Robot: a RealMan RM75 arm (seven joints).
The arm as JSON. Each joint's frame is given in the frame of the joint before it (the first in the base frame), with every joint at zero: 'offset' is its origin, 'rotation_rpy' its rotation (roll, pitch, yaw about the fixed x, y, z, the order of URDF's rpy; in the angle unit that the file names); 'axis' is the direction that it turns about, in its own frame. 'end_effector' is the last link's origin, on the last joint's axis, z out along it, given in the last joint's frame.
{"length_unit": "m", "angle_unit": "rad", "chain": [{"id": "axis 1", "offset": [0.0, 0.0, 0.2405], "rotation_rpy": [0.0, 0.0, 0.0], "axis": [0.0, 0.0, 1.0]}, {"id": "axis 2", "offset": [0.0, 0.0, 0.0], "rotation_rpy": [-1.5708, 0.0, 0.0], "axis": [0.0, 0.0, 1.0]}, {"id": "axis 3", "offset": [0.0, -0.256, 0.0], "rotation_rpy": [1.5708, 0.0, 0.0], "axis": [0.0, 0.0, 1.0]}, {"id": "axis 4", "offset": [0.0, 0.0, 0.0], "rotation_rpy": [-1.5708, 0.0, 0.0], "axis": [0.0, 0.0, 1.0]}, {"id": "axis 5", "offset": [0.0, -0.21, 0.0], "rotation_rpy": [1.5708, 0.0, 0.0], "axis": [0.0, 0.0, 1.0]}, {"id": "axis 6", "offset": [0.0, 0.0, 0.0], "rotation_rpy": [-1.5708, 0.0, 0.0], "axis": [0.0, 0.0, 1.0]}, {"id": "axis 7", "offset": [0.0, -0.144, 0.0], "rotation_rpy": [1.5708, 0.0, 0.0], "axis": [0.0, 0.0, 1.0]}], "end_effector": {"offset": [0.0, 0.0, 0.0], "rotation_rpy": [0.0, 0.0, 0.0]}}
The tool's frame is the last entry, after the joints.
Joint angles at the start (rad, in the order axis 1, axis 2, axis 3, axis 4, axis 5, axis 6, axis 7):
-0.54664, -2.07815, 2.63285, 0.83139, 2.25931, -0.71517, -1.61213
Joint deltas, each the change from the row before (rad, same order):
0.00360, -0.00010, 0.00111, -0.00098, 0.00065, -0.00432, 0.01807
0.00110, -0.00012, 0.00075, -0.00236, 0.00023, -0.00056, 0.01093
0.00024, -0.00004, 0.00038, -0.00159, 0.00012, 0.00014, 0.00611
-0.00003, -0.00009, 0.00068, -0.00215, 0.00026, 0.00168, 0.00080
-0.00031, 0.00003, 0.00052, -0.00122, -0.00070, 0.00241, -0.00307
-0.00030, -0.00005, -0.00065, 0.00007, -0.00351, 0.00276, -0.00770
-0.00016, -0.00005, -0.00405, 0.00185, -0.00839, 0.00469, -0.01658
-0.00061, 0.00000, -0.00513, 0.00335, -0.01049, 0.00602, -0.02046
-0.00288, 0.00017, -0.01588, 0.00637, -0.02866, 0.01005, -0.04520
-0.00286, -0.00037, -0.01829, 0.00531, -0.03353, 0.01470, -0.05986
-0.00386, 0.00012, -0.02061, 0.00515, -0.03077, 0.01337, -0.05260
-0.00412, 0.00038, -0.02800, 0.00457, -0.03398, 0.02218, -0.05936
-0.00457, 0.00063, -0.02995, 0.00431, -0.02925, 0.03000, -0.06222
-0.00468, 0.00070, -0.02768, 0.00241, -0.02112, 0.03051, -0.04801
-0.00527, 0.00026, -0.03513, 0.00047, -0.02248, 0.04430, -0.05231
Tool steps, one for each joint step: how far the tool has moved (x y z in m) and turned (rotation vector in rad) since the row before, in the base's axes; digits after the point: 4 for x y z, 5 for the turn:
-0.0010, -0.0006, 0.0002, 0.01079, 0.01108, -0.00821
-0.0010, -0.0001, -0.0001, 0.00567, 0.00962, -0.00438
-0.0006, 0.0000, -0.0001, 0.00300, 0.00594, -0.00251
-0.0008, 0.0000, -0.0003, -0.00063, 0.00396, 0.00056
-0.0006, 0.0000, -0.0003, -0.00294, 0.00057, 0.00314
-0.0003, 0.0004, -0.0001, -0.00470, -0.00541, 0.00826
-0.0002, 0.0012, 0.0005, -0.00772, -0.01562, 0.01906
0.0002, 0.0015, 0.0006, -0.00977, -0.02028, 0.02285
0.0006, 0.0050, 0.0028, -0.01558, -0.05140, 0.05467
-0.0003, 0.0055, 0.0027, -0.02313, -0.06346, 0.06890
0.0001, 0.0060, 0.0033, -0.01684, -0.05990, 0.06148
-0.0009, 0.0074, 0.0038, -0.01976, -0.06606, 0.07309
-0.0012, 0.0072, 0.0032, -0.02460, -0.06444, 0.07246
-0.0013, 0.0062, 0.0025, -0.02058, -0.04799, 0.05797
-0.0026, 0.0070, 0.0023, -0.02697, -0.04946, 0.06916

